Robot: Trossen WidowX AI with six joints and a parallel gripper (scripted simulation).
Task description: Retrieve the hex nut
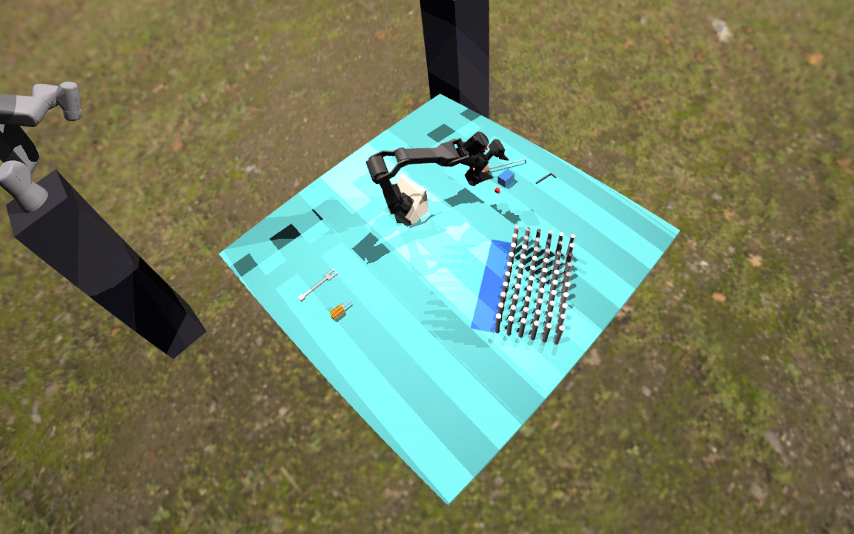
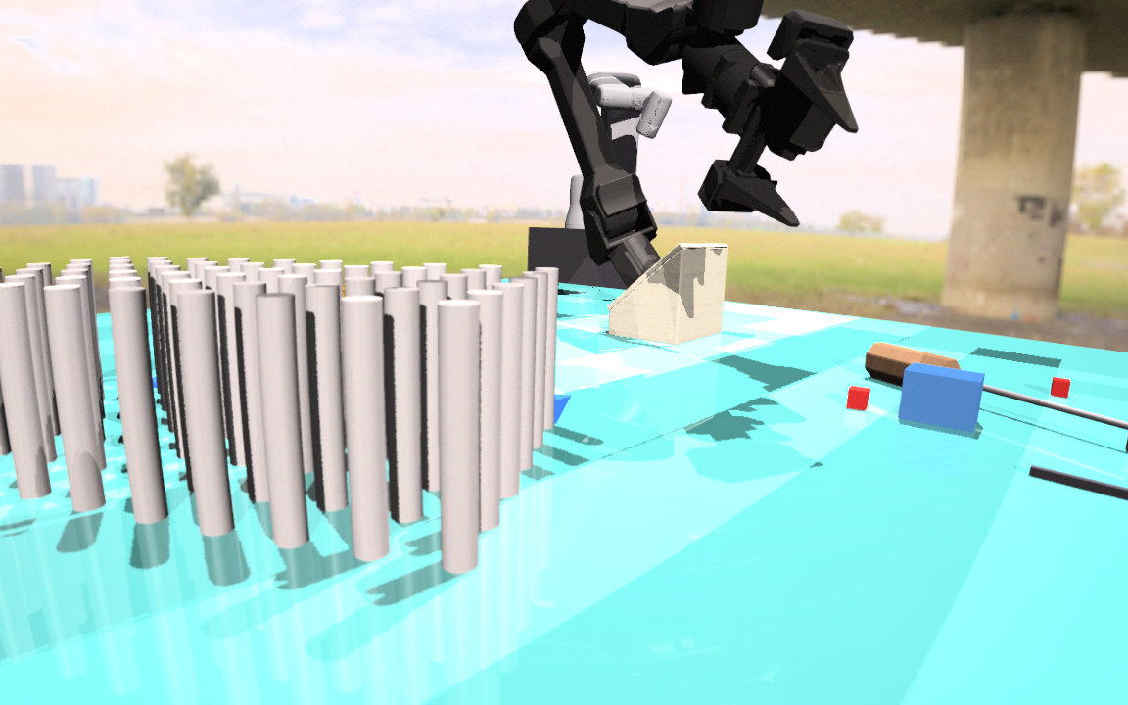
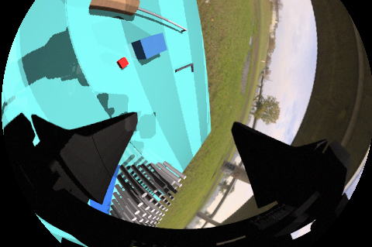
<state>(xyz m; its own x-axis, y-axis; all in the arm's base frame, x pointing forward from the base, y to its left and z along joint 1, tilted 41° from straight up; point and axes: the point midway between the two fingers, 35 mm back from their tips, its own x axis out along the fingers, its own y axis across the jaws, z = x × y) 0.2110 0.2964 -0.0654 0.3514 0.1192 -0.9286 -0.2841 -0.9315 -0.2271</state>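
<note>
Now: gripper tip 17 cm above the wooden-handled hook tool, 15 cm to the right of it and 11 cm past it. The rest, counted from my gripper tip: dark hex key 24 cm to the left, 18 cm below, 6 cm ahead; blue cube 16 cm below, 10 cm to the left, 5 cm behind; blue taped strip 30 cm to the right, 23 cm ahead, 18 cm below.
</note>
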